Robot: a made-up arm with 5 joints.
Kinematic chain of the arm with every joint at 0, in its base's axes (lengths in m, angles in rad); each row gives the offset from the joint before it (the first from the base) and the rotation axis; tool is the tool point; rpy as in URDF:
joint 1: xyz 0.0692 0 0.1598 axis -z
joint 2: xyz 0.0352 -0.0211 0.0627 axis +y
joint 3: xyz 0.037 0 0.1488 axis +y
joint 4: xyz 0.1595 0 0.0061 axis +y
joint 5: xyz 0.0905 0.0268 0 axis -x
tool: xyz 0 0 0 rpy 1.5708 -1.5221 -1.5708
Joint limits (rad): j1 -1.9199..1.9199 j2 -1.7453..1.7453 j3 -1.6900..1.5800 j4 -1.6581..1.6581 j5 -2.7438..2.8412
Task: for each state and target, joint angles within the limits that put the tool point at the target. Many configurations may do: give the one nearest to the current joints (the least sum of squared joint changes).
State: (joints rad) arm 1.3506 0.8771 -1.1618 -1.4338 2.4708
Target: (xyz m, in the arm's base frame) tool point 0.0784 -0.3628 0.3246
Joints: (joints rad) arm 1.5612 1.1531 -1.0320 -1.4963 2.4708
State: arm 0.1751 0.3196 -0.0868 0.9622 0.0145
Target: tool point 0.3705 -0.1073 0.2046
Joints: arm 0.3599 0.4781 -0.1345 0.8771 0.0145
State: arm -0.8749 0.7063 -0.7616 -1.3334 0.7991
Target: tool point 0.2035 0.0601 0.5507
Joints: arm -0.3820 0.2162 -1.0495 -1.4473 0.7991
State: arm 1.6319 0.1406 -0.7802 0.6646 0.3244
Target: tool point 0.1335 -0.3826 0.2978
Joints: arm 1.4190 0.6078 -0.6868 0.5919 0.3244
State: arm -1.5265 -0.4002 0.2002 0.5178 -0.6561
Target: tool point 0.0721 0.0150 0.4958
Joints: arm -0.9975 -1.3475 0.0705 0.6939 -0.6561
